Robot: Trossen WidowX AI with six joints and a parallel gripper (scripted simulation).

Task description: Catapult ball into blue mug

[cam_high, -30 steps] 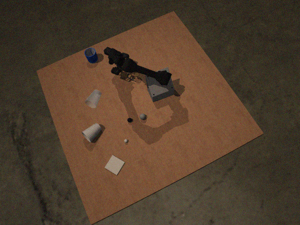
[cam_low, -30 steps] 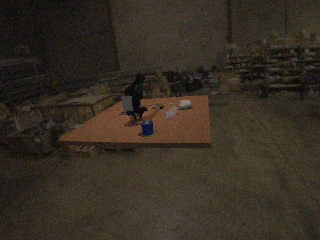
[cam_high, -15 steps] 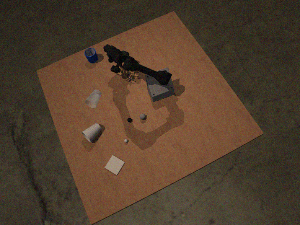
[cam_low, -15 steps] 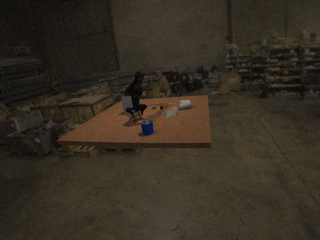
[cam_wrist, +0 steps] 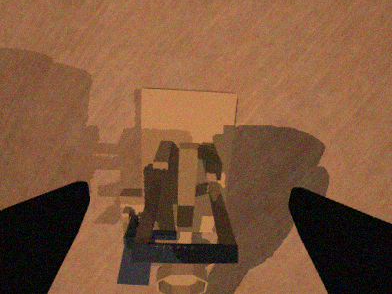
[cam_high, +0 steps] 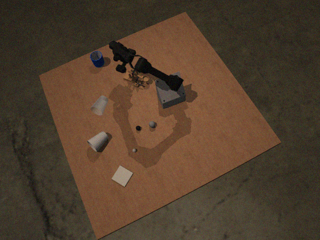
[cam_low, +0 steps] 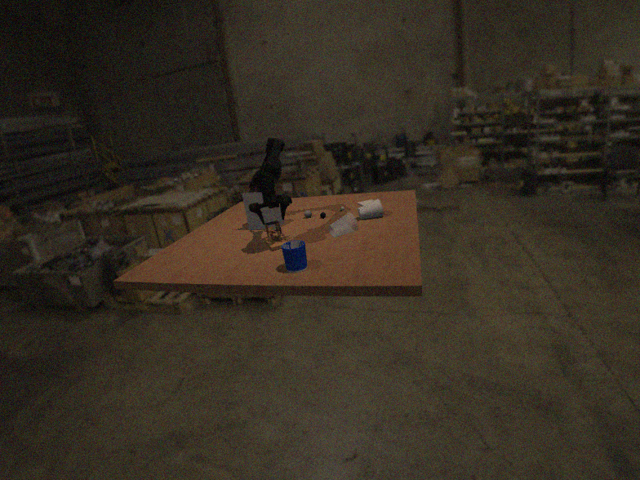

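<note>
Now: the black ball 60 mm ahead of my gripper tip, 420 mm to the left of it and 100 mm below it. Also, from my gripper tip: blue mug: 200 mm ahead, 200 mm to the right, 90 mm below; then grey ball: 40 mm behind, 430 mm to the left, 100 mm below; then wooden catapult: 50 mm behind, 60 mm to the left, 70 mm below.
</note>
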